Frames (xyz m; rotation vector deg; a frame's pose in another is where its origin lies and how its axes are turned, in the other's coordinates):
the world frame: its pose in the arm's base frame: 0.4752 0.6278 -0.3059 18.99 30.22 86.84
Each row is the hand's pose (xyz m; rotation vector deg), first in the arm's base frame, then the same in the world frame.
Working: the arm's base frame: its pose in the world frame: -0.6486 0.5376 -0.0617 -18.99 -30.22 -86.84

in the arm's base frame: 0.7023 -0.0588 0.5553 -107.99 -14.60 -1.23
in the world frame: -0.7913 0.2244 0.7669 -110.72 52.03 -89.51
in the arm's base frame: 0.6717 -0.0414 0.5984 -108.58 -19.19 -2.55
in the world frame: -0.7786 0.2736 0.7894 -115.10 49.22 -89.81
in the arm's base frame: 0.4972 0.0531 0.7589 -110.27 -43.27 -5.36
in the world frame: -0.7000 0.5100 0.8452 -137.17 33.34 -85.44
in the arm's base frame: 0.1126 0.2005 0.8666 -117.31 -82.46 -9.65
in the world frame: -0.5576 0.9004 0.7531 159.84 -11.93 61.22
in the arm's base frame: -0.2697 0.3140 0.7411 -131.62 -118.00 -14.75
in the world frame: -0.4205 1.1663 0.4610 142.45 -4.50 22.49
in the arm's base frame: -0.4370 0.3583 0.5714 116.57 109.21 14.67
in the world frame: -0.3519 1.2228 0.2355 127.46 -7.49 2.25
